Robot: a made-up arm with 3 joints. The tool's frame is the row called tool.
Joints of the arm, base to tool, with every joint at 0 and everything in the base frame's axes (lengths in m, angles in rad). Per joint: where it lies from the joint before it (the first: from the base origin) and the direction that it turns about. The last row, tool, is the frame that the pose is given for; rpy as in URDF.
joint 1: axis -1 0 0 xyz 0.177 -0.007 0.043
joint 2: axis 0 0 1 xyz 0.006 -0.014 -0.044
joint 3: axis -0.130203 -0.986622 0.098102 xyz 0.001 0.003 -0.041
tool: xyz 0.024 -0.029 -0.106 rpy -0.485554 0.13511 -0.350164
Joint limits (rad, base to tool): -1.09..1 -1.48..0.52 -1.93..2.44
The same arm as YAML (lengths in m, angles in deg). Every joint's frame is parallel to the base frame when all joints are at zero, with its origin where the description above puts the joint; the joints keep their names.
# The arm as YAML. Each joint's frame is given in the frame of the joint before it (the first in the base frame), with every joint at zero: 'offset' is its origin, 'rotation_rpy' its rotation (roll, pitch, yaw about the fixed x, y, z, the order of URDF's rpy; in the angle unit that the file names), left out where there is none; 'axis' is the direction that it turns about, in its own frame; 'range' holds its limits. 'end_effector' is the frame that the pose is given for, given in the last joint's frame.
length_unit: m
angle_unit: deg
chain:
  - id: joint 1
    offset: [0.177, -0.007, 0.043]
    axis: [-1.0, 0.0, 0.0]
    range: [-62.45, 57.3]
  - id: joint 2
    offset: [0.006, -0.014, -0.044]
    axis: [0.0, 0.0, 1.0]
    range: [-84.8, 29.79]
  - id: joint 3
    offset: [0.001, 0.003, -0.041]
    axis: [-0.130203, -0.986622, 0.098102]
    range: [-110.58, 139.8]
end_effector:
  offset: [0.024, -0.029, -0.106]
  rotation_rpy: [-27.82, 7.74, -20.06]

